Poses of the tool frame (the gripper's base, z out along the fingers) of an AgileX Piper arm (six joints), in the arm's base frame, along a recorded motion.
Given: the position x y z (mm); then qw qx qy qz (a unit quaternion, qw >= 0).
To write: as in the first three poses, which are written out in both.
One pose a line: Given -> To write
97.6, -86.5, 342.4, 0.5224, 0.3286, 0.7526, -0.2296 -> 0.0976, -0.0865, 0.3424, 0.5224, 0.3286, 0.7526, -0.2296
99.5, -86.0, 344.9, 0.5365, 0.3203, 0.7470, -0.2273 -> 0.0995, -0.0860, 0.3449, 0.5365, 0.3203, 0.7470, -0.2273
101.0, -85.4, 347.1, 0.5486, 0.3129, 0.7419, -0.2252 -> 0.1010, -0.0854, 0.3471, 0.5486, 0.3129, 0.7419, -0.2252
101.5, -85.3, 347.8, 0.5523, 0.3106, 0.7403, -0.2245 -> 0.1015, -0.0853, 0.3478, 0.5523, 0.3106, 0.7403, -0.2245
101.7, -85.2, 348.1, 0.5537, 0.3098, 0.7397, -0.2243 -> 0.1017, -0.0852, 0.3481, 0.5537, 0.3098, 0.7397, -0.2243
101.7, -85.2, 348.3, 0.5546, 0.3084, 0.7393, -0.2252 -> 0.1017, -0.0852, 0.3483, 0.5546, 0.3084, 0.7393, -0.2252
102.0, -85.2, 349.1, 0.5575, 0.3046, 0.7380, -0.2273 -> 0.1020, -0.0852, 0.3491, 0.5575, 0.3046, 0.7380, -0.2273
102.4, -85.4, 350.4, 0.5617, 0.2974, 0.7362, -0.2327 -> 0.1024, -0.0854, 0.3504, 0.5617, 0.2974, 0.7362, -0.2327
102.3, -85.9, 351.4, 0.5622, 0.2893, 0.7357, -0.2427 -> 0.1023, -0.0859, 0.3514, 0.5622, 0.2893, 0.7357, -0.2427
